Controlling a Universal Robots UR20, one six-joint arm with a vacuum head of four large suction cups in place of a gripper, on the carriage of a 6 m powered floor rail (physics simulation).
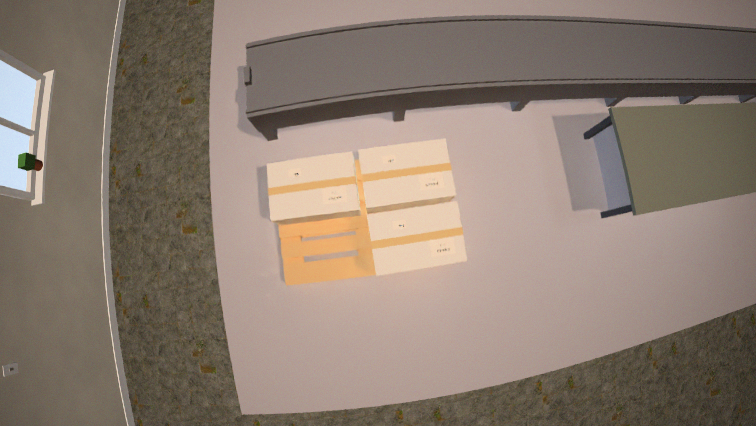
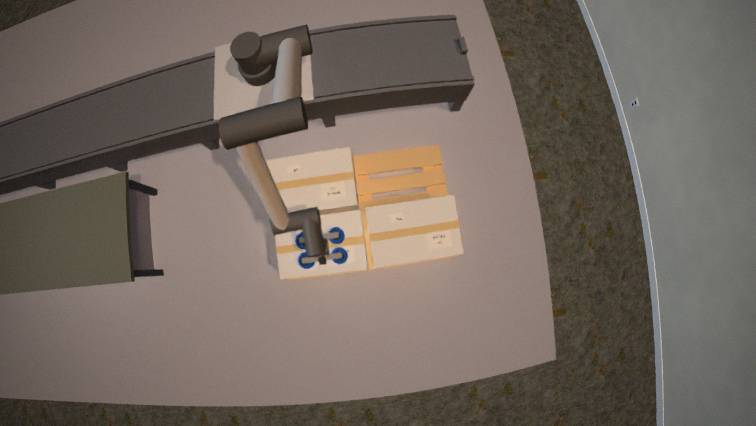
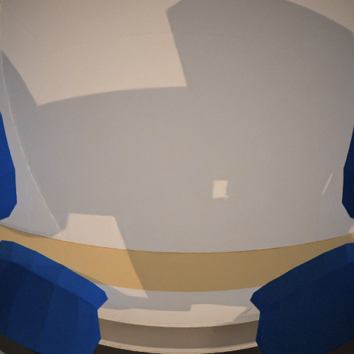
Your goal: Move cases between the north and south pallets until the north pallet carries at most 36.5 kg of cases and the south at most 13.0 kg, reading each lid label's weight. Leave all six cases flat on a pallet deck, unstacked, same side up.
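Places are measured from the arm's base along level axes (x back, y right, z up), in metres.
Where they show: arm's base, link origin: (image 2: 260,70).
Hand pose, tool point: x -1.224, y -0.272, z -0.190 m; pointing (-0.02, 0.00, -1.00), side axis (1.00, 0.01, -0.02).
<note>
Each offset is from my tool point to the top centre of the thing. Level surfaces: height alone.
My gripper (image 2: 321,247) (image 3: 177,235), four blue suction cups, is down at the lid of the lower-left case (image 2: 290,268) (image 3: 125,175) on the south pallet (image 2: 396,160). The cups look to touch the lid; whether suction holds it cannot be told. No readable print shows on that lid. Another south case {dx +0.424, dy +0.017, dz +0.050 m} (image 2: 317,158) lies upper left, and a third {dx +0.023, dy -0.583, dz +0.061 m} (image 2: 396,254) lower right. The north pallet (image 1: 328,272) bears three flat cases: upper left (image 1: 296,206), upper right (image 1: 391,195) and lower right (image 1: 402,259). Their labels are too small to read.
The north pallet's lower-left quarter and the south pallet's upper-right quarter are bare deck. The grey floor rail (image 1: 423,58) (image 2: 380,58) runs behind both pallets, with the arm's carriage (image 2: 227,95) on it. A green table {dz +0.150 m} (image 1: 687,158) (image 2: 63,238) stands between the pallets.
</note>
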